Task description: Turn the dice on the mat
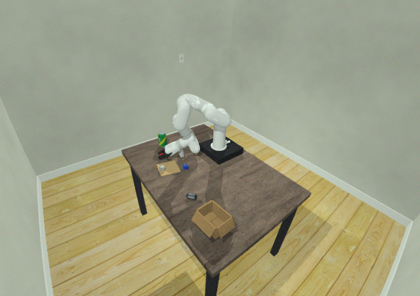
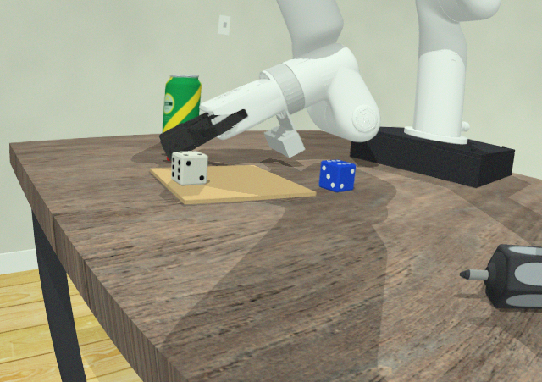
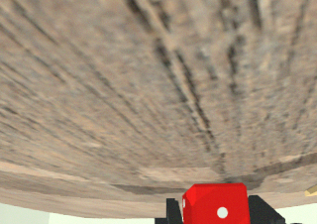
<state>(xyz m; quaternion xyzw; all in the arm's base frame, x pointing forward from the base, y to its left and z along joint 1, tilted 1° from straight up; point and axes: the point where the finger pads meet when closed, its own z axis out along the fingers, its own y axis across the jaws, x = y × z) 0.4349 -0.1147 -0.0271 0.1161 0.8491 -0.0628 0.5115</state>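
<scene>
The red die is 10 mm below my hand. Round my hand: green can (160 mm to the right, 70 mm behind, 40 mm above); white die (140 mm to the left, 40 mm ahead, 10 mm below); tan mat (140 mm to the left, 20 mm below, 10 mm behind).
</scene>
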